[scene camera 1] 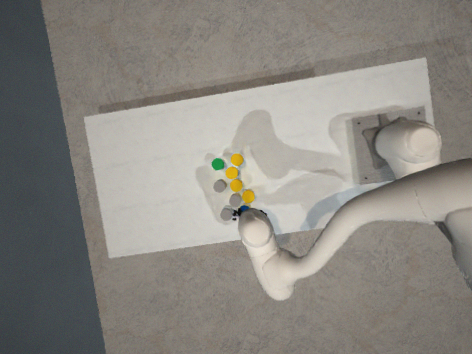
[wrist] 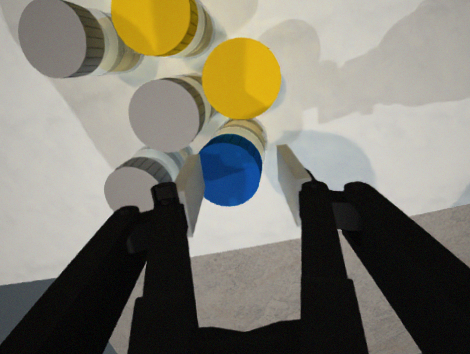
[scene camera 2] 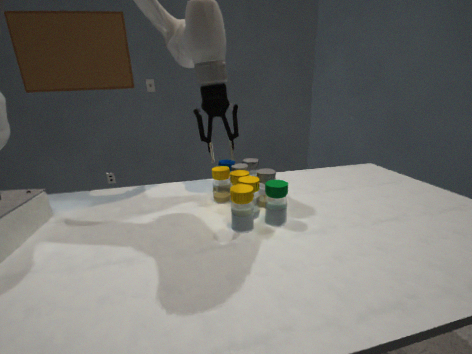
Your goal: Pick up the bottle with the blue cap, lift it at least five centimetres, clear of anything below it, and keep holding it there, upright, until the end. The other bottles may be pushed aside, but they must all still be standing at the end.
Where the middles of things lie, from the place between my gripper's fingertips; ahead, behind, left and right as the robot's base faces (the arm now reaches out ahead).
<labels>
Right now my hand is 1 cm short of the blue-capped bottle [wrist: 232,160], 1 cm to the right of it and 6 cm above it.
</labels>
